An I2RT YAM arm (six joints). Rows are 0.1 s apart.
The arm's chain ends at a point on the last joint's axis. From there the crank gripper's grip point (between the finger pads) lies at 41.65 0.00 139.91 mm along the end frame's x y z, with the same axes.
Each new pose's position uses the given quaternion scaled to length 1; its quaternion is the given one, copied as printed.
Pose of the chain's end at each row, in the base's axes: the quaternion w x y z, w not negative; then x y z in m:
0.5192, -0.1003, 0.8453, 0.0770, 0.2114, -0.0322, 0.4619
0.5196, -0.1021, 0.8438, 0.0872, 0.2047, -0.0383, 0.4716
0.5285, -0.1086, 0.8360, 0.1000, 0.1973, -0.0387, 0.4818
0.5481, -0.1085, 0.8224, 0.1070, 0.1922, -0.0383, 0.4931
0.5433, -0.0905, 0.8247, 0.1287, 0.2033, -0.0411, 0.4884
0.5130, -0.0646, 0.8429, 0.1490, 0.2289, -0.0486, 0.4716
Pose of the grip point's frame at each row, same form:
0.5192, -0.1003, 0.8453, 0.0770, 0.3137, -0.0032, 0.3619
0.5196, -0.1021, 0.8438, 0.0872, 0.3066, -0.0063, 0.3721
0.5285, -0.1086, 0.8360, 0.1000, 0.3005, -0.0024, 0.3851
0.5481, -0.1085, 0.8224, 0.1070, 0.2994, 0.0004, 0.4019
0.5433, -0.0905, 0.8247, 0.1287, 0.3090, 0.0020, 0.3974
0.5130, -0.0646, 0.8429, 0.1490, 0.3278, -0.0024, 0.3747

